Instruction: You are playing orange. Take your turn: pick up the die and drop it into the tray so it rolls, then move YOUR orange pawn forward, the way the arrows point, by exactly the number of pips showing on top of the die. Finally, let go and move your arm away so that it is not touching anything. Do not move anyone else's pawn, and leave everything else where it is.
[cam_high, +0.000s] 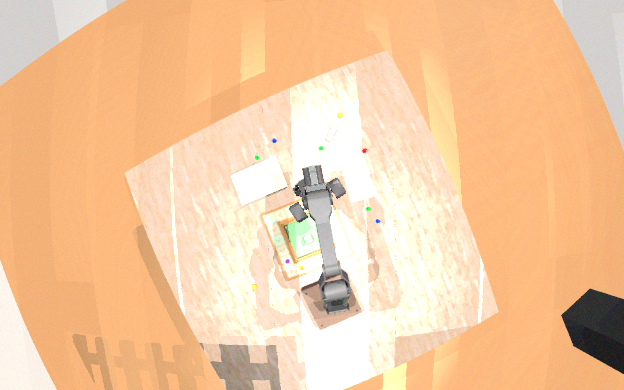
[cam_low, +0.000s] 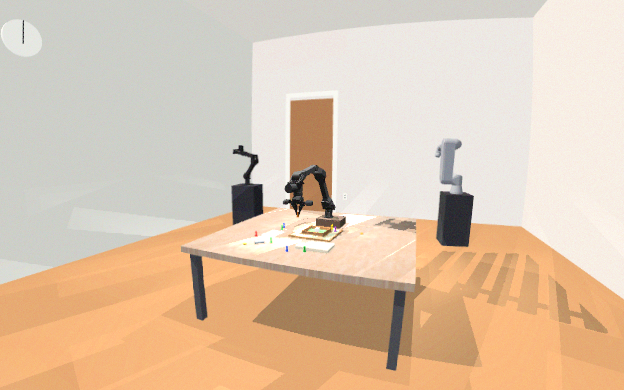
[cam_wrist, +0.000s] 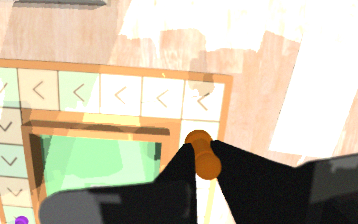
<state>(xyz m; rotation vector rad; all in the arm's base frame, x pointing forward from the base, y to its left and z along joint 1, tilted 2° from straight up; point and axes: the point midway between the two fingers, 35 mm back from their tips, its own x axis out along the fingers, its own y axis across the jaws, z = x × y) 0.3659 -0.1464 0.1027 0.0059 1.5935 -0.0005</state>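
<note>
Now: gripper tip 110 mm past the white die, 110 mm to the right of it and 110 mm above it. Also, from my gripper tip: green tray: 100 mm behind, 110 mm to the left, 130 mm below; pale card: 30 mm behind, 180 mm to the right, 140 mm below; orange pawn: 10 mm above.
</note>
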